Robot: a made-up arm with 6 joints.
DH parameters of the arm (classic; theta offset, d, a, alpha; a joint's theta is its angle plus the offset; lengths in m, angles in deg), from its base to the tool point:
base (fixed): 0 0 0 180
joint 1: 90 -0.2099 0.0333 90
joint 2: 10.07 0 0.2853 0
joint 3: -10.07 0.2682 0.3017 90
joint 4: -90 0.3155 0.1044 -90
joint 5: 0 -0.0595 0.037 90
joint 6: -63.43 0 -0.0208 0
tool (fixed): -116.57 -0.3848 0 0
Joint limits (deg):
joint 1: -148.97..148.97
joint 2: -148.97..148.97
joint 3: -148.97..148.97
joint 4: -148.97..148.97
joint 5: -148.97..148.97
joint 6: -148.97..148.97
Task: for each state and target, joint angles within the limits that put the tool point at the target. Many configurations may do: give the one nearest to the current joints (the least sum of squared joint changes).
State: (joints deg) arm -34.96 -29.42 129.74 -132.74 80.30 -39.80
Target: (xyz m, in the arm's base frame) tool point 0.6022 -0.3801 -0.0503
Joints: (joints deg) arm -47.64 -44.69 114.79 -128.56 88.44 -39.38
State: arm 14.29 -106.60 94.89 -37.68 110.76 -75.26
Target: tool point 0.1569 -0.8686 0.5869
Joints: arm 23.92 -79.87 109.66 -45.13 109.16 -75.07
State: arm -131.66 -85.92 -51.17 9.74 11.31 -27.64
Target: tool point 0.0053 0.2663 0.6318
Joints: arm -144.86 -51.83 -61.78 -17.86 0.62 -28.11
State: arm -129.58 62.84 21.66 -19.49 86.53 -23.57
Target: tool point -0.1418 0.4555 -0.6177
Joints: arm -120.97 76.85 31.32 -52.89 82.59 -23.82
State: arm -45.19 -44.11 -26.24 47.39 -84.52 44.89
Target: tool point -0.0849 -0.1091 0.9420
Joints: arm -46.36 -45.58 -45.08 39.66 -76.92 45.12
